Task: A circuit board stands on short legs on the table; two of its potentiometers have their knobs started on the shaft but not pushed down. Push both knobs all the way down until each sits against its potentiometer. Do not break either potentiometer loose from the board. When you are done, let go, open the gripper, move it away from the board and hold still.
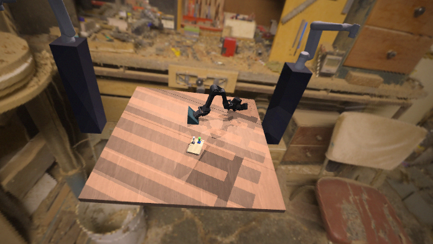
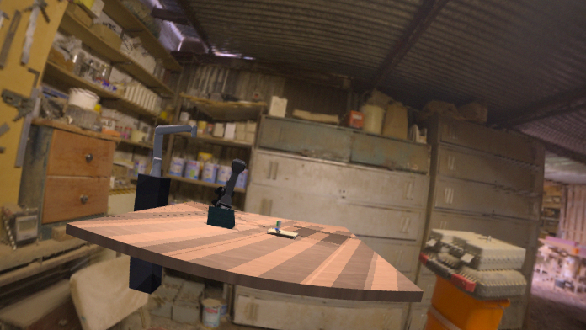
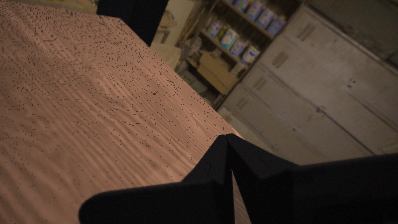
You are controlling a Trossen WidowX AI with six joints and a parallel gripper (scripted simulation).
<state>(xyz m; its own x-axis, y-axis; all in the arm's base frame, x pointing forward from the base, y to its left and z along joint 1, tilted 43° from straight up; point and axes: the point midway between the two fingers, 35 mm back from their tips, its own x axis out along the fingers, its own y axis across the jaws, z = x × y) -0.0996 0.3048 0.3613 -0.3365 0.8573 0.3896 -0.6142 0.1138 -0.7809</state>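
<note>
Now: the green knob 430 mm ahead of my gripper tip, 470 mm to the right of it and 30 mm below it. Also, from my gripper tip: potentiometer with knob: 440 mm ahead, 520 mm to the right, 30 mm below; grey knob: 440 mm ahead, 520 mm to the right, 10 mm below.
</note>
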